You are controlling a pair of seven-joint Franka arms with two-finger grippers.
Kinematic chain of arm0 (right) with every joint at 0, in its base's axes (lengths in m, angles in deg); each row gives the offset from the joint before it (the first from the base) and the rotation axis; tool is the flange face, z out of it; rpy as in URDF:
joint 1: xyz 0 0 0.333 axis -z
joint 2: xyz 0 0 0 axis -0.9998 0.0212 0
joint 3: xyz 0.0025 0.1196 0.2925 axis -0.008 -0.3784 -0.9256
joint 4: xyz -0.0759 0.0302 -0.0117 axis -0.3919 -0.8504 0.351
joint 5: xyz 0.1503 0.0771 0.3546 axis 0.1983 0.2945 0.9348
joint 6: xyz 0 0 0 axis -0.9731 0.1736 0.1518
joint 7: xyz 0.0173 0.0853 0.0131 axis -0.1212 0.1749 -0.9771
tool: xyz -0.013 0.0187 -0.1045 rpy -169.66 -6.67 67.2
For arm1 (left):
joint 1: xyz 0 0 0.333 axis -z
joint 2: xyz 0 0 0 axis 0.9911 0.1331 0
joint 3: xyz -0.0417 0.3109 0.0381 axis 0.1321 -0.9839 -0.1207
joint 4: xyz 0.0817 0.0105 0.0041 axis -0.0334 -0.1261 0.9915
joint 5: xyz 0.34 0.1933 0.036 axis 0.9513 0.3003 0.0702
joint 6: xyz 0 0 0 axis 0.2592 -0.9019 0.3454
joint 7: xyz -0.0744 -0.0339 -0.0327 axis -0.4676 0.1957 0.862
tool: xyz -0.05 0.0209 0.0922 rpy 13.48 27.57 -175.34
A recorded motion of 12 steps. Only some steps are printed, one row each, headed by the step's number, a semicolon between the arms.
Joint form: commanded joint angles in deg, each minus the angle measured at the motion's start. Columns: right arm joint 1, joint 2, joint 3, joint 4, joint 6, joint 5, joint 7; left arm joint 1, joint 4, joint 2, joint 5, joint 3, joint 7, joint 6.
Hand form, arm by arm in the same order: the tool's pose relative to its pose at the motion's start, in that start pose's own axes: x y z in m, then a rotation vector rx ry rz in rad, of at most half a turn. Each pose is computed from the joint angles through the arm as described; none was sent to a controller.
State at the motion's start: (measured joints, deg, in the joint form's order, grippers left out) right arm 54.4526 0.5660 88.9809 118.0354 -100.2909 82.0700 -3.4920; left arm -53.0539 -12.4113 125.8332 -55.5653 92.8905 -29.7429 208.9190
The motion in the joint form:
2: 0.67 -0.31 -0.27 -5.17 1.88 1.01 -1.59; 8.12 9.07 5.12 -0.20 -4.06 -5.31 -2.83
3: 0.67 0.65 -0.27 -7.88 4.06 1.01 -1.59; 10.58 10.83 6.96 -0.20 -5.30 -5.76 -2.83
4: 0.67 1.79 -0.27 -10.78 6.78 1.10 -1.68; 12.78 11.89 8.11 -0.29 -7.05 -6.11 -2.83
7: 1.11 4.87 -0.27 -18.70 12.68 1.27 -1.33; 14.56 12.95 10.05 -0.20 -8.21 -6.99 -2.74
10: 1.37 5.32 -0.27 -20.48 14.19 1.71 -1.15; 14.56 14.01 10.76 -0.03 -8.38 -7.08 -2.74
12: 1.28 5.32 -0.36 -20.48 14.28 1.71 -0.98; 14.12 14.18 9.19 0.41 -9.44 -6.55 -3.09
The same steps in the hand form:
2: 0.0194 -0.0055 -0.0403 0.0337 0.0566 -0.0212; -0.0189 0.0600 0.0022 0.0144 0.0454 -0.0108
3: 0.0261 -0.0105 -0.0480 0.0304 0.0504 -0.0282; -0.0307 0.0751 0.0121 0.0234 0.0560 0.0106
4: 0.0321 -0.0161 -0.0544 0.0262 0.0351 -0.0367; -0.0375 0.0834 0.0183 0.0371 0.0721 0.0239
7: 0.0499 -0.0268 -0.0744 0.0166 0.0200 -0.0435; -0.0470 0.0902 0.0343 0.0561 0.0776 0.0309
10: 0.0533 -0.0276 -0.0814 0.0223 0.0161 -0.0378; -0.0438 0.0919 0.0356 0.0543 0.0853 0.0299
12: 0.0527 -0.0295 -0.0811 0.0228 0.0141 -0.0378; -0.0269 0.0857 0.0148 0.0502 0.1162 0.0238

